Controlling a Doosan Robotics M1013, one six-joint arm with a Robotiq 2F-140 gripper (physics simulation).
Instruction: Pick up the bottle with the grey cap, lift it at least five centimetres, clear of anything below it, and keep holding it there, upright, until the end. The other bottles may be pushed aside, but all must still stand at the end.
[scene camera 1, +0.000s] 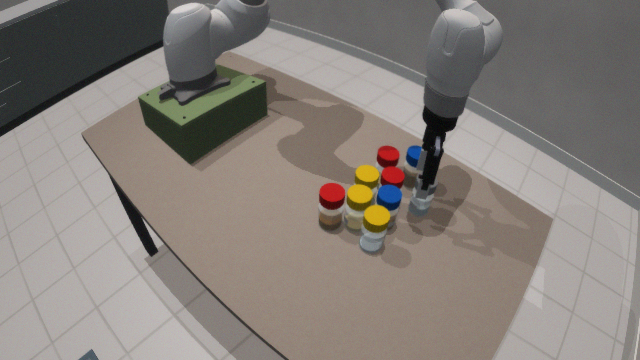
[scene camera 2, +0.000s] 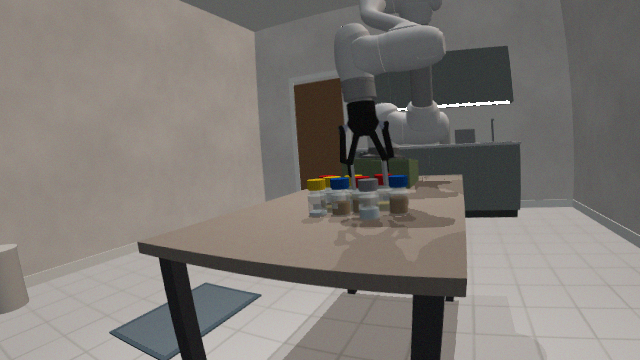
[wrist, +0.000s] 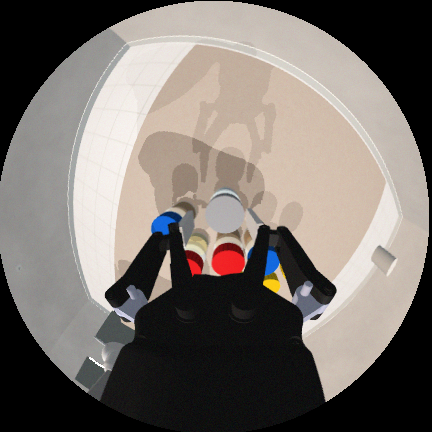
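Where they show: gripper, fingertip midpoint: (scene camera 1: 421, 183) (scene camera 2: 370, 187) (wrist: 219, 217); arm's base, link origin: (scene camera 1: 194, 86).
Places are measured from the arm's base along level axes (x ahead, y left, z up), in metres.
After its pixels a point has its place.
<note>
The bottle with the grey cap (scene camera 2: 369, 199) {x 0.745, y 0.207, z -0.064 m} (wrist: 225, 214) {x 0.721, y 0.194, z -0.016 m} stands upright on the table (scene camera 1: 240, 210) {x 0.424, y -0.126, z -0.121 m} (scene camera 2: 250, 225) {x 0.870, y -0.093, z -0.121 m}. In scene camera 1 its clear lower part (scene camera 1: 420, 205) {x 0.732, y 0.170, z -0.076 m} shows, and a finger hides its cap. My gripper (scene camera 1: 424, 183) {x 0.706, y 0.196, z -0.038 m} (scene camera 2: 369, 186) {x 0.706, y 0.196, z -0.038 m} (wrist: 219, 217) {x 0.706, y 0.196, z -0.038 m} is partly open and points down, with its fingertips at about cap height. In the wrist view one fingertip is left and one right of the grey cap, with small gaps. The left fingertip is beside a blue-capped bottle (scene camera 1: 414, 157) {x 0.653, y 0.234, z -0.016 m} (scene camera 2: 398, 195) {x 0.675, y 0.264, z -0.066 m} (wrist: 165, 224) {x 0.660, y 0.261, z -0.016 m} and overlaps it in view.
A red-capped bottle (scene camera 1: 392, 177) {x 0.657, y 0.137, z -0.016 m} (wrist: 228, 261) {x 0.657, y 0.147, z -0.016 m} and another blue-capped bottle (scene camera 1: 389, 197) {x 0.690, y 0.084, z -0.016 m} (scene camera 2: 340, 195) {x 0.709, y 0.106, z -0.061 m} (wrist: 263, 261) stand close behind. More red- and yellow-capped bottles stand beyond, all upright. The arm's green base block (scene camera 1: 225, 130) {x 0.177, y 0.000, z -0.083 m} (scene camera 2: 407, 172) {x 0.162, y 0.160, z -0.052 m} is at the table's far end.
</note>
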